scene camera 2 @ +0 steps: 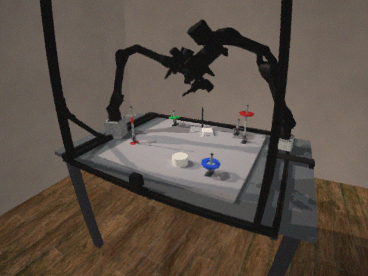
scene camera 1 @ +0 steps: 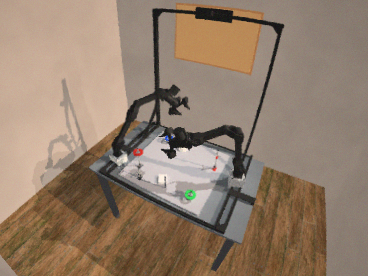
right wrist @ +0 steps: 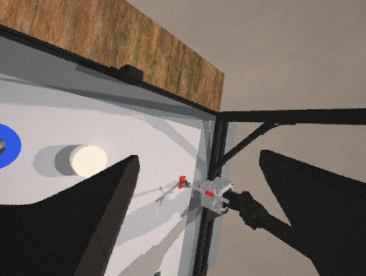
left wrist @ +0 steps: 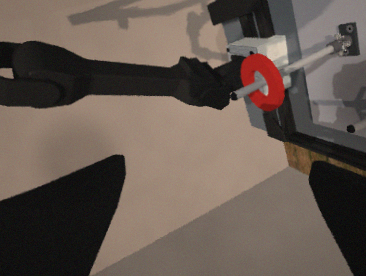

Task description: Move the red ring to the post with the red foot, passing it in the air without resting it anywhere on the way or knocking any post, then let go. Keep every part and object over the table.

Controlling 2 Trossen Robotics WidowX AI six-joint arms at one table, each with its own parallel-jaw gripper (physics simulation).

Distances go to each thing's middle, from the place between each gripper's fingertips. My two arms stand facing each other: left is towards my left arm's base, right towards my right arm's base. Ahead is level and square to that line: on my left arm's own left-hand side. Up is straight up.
Right now the red ring (left wrist: 258, 62) is 2 cm behind my left hand, 18 cm to the right of it and 14 cm below it.
The red ring lies 340 mm ahead of my right hand, 270 mm to the right of it and 170 mm below it.
